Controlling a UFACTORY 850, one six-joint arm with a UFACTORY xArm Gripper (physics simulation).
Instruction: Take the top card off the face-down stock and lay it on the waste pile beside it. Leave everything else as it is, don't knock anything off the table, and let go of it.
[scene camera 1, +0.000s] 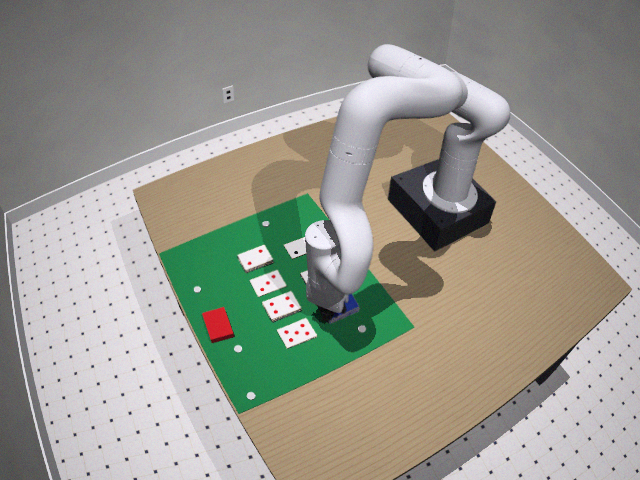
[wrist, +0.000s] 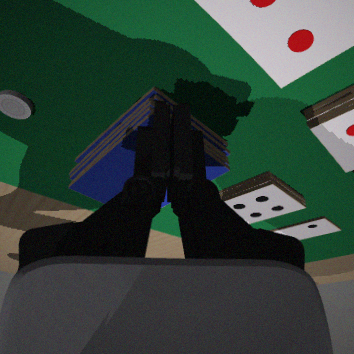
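The blue-backed face-down stock (scene camera 1: 352, 306) (wrist: 102, 172) lies on the green mat, its layers slightly uneven at the edges. A face-up pile with black pips (scene camera 1: 304, 276) (wrist: 267, 200) is beside it; in the scene view my arm hides most of that pile. My gripper (scene camera 1: 324, 315) (wrist: 168, 121) is shut, its fingertips together with no card visible between them. In the wrist view the fingers overlap the middle and far corner of the stock; whether they touch it I cannot tell.
Face-up red-pip cards (scene camera 1: 267, 283) (scene camera 1: 281, 305) (scene camera 1: 296, 332) (scene camera 1: 254, 257) stand in a row. A black-pip card (scene camera 1: 295, 248) (wrist: 315, 228) lies past the black-pip pile. A red block (scene camera 1: 218, 324) is near the mat's edge. A grey disc (scene camera 1: 361, 328) (wrist: 16, 105) lies near the stock.
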